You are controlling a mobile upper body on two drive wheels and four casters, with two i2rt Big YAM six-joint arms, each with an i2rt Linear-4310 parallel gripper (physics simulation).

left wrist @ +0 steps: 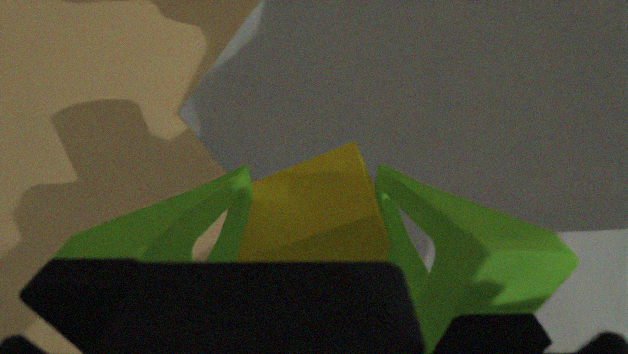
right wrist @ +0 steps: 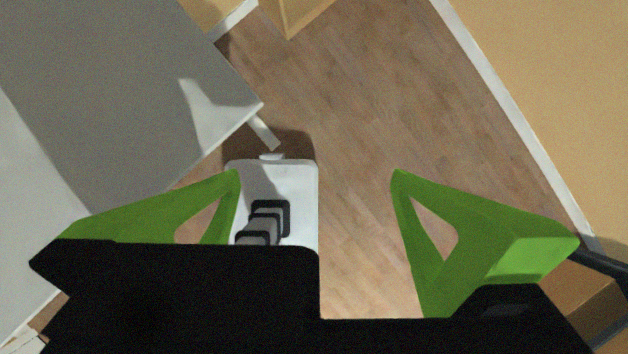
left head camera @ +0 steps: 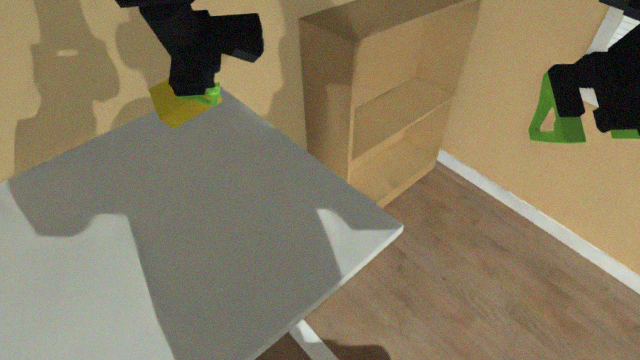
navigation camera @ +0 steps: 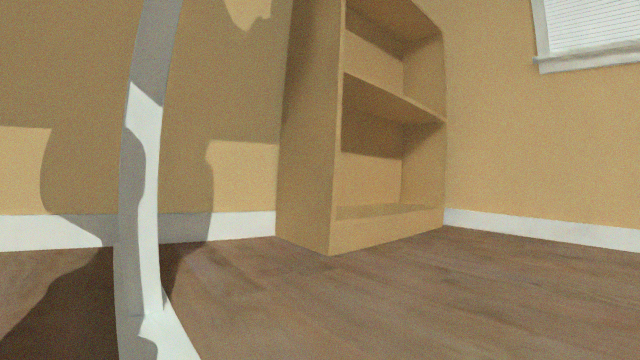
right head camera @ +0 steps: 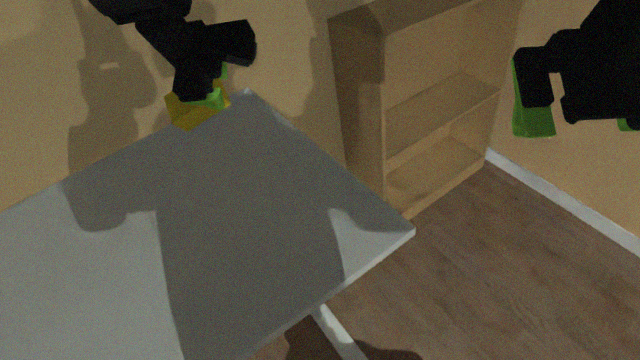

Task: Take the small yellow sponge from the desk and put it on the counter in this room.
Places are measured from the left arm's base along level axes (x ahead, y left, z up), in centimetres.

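Where they show: left gripper, fingertip midpoint: [left wrist: 313,176] [left head camera: 214,88] [right head camera: 222,93]; right gripper, fingertip midpoint: [right wrist: 315,177] [left head camera: 572,133] [right head camera: 566,126].
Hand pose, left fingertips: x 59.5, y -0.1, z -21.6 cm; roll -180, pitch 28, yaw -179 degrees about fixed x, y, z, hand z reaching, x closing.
Things, the pixels of their centre, and the offset from my left fingertips. "spot": a spot on its surface instead. Level surfaces: height alone.
- small yellow sponge, body centre: [left wrist: 338,251] [left head camera: 186,95] [right head camera: 197,100] dy +4.6, dx -1.6, dz +0.1 cm
- white-grey table top, surface height: dz -24.3 cm
- white table leg, surface spot: [navigation camera: 150,200] spot: dy -2.9, dx +5.1, dz -101.1 cm
- window, surface spot: [navigation camera: 590,25] spot: dy -140.7, dx +48.7, dz -24.0 cm
The small yellow sponge [left head camera: 172,111] [right head camera: 187,116] [left wrist: 320,215] is between the green fingers of my left gripper [left head camera: 199,100] [right head camera: 207,101] [left wrist: 313,176], which is shut on it. They are above the far edge of a white-grey table top [left head camera: 225,200] [right head camera: 240,200] [left wrist: 425,100] [right wrist: 125,100], near its far corner in the head views. The height of the sponge over it is hard to tell. I cannot tell whether this top is the desk or the counter. My right gripper [left head camera: 592,136] [right head camera: 580,129] [right wrist: 315,177] is open and empty, beyond the right edge of the table top.
A wooden bookshelf [left head camera: 327,100] [right head camera: 360,100] [navigation camera: 310,150] stands against the wall behind the table. A white table leg [navigation camera: 150,200] is close at the left in the navigation view. My white base [right wrist: 300,200] is beside the table's edge. A window [navigation camera: 590,25] is at upper right.
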